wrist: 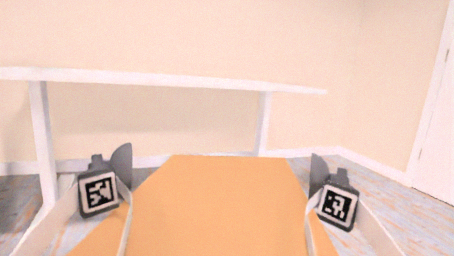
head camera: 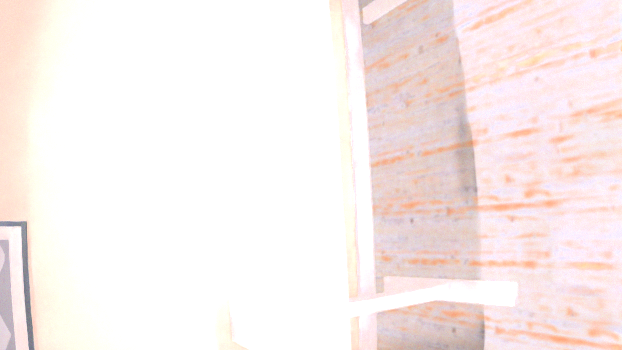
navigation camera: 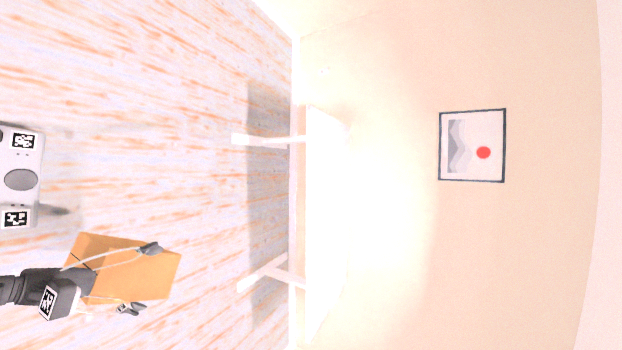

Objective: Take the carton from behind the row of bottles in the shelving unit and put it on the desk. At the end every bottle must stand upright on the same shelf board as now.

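Observation:
The orange-brown carton sits between the two fingers of my gripper, which is shut on it. The carton reaches forward between the fingertips and hangs above the floor. The white desk stands against the wall ahead of the gripper, with space between carton and desk. Its top is very overexposed in the head and navigation views. In the wrist view the desk top's edge stands higher in the picture than the carton. The shelving unit and the bottles do not show in these views.
The desk's feet reach out over the wooden floor. A framed picture hangs on the wall. A white door is at the right in the wrist view. My base shows at the navigation view's left edge.

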